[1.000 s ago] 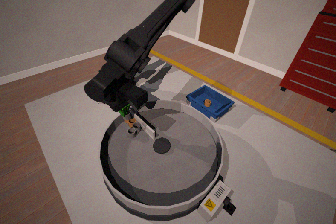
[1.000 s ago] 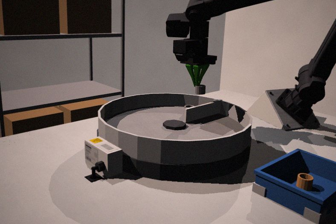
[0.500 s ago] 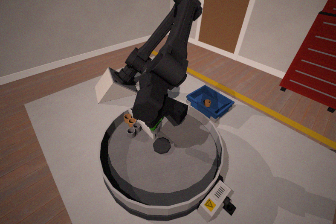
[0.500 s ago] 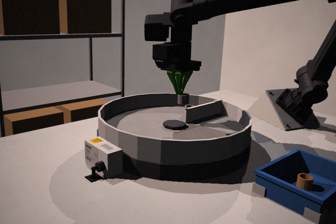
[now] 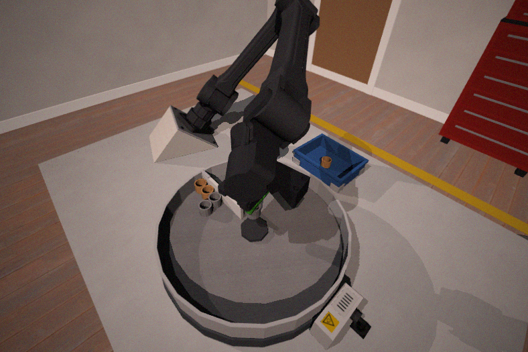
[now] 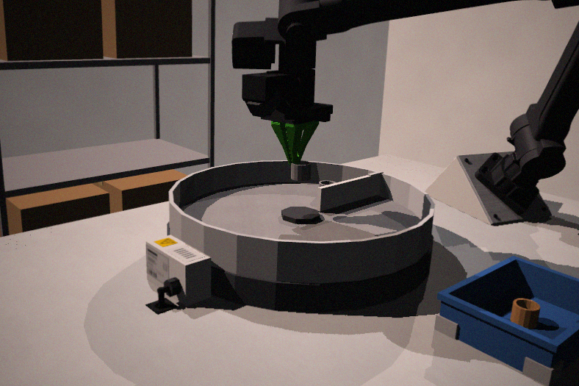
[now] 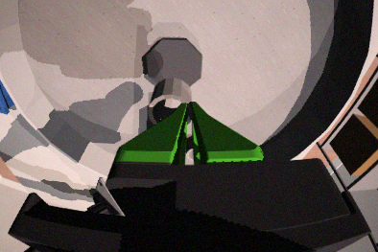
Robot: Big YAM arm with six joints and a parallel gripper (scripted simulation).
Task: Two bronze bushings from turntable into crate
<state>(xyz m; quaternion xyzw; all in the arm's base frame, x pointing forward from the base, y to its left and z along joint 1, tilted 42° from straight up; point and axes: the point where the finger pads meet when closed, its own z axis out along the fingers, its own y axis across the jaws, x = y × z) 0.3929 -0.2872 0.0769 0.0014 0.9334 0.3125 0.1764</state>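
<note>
Now: hand 20 mm to the right of the turntable and 90 mm above it. Also, from my hand: blue crate: 10 mm behind, 390 mm to the left, 120 mm below.
</note>
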